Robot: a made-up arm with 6 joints.
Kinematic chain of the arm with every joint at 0, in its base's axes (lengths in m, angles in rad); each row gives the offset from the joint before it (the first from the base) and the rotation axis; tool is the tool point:
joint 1: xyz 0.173 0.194 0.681 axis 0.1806 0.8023 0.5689
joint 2: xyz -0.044 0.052 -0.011 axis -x
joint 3: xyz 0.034 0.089 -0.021 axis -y
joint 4: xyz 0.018 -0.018 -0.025 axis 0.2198 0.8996 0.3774
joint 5: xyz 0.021 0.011 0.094 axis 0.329 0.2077 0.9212
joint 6: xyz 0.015 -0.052 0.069 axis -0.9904 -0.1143 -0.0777
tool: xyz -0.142 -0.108 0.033
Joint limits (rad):
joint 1: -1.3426..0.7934
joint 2: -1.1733..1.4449
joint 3: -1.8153..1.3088
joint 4: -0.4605..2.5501
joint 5: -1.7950..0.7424
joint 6: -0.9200..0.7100
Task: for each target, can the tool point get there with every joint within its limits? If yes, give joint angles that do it. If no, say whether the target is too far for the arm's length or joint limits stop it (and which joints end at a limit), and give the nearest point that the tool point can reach.
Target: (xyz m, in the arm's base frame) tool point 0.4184 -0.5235 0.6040
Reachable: no: too far | nearest point 0.3019 -0.0994 0.6392 | short by 0.441 m
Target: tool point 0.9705 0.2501 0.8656
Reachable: no: too far | nearest point 0.5468 0.2420 0.7544 | short by 0.438 m
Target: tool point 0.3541 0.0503 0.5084
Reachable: yes | joints -1.1144 0.0229 -1.5445 1.5995 0.0122 0.3211
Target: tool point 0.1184 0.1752 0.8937
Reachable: yes | joints -0.3387 -0.8883 0.7113 1.9495 -1.5699 -0.2253
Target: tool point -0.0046 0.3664 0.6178
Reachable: yes | joints -0.1786 0.3251 0.8795 0.5524 -1.3000 -0.5757
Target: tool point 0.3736 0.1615 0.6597
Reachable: yes | joints 0.3030 -0.9135 1.0144 2.2236 -0.2222 -0.4083
